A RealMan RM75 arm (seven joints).
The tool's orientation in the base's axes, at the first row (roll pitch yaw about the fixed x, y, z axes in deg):
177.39 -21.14 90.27
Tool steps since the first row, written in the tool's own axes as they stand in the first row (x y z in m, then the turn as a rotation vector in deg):
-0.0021 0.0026 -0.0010 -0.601 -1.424 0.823
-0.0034 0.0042 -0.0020 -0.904 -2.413 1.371
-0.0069 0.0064 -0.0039 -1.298 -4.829 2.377
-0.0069 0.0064 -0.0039 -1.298 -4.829 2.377
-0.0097 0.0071 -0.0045 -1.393 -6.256 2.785
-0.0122 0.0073 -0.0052 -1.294 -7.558 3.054
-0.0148 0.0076 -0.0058 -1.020 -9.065 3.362
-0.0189 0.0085 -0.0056 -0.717 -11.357 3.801
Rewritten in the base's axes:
0.0026 -0.0023 0.0003 -1.384 -0.247 -1.044
0.0041 -0.0039 0.0008 -2.347 -0.321 -1.706
0.0063 -0.0079 0.0014 -4.714 -0.297 -2.888
0.0063 -0.0079 0.0014 -4.714 -0.297 -2.888
0.0069 -0.0108 0.0010 -6.122 -0.222 -3.363
0.0071 -0.0133 0.0008 -7.411 -0.017 -3.633
0.0074 -0.0160 0.0004 -8.904 0.367 -3.885
0.0083 -0.0197 -0.0012 -11.176 0.835 -4.282

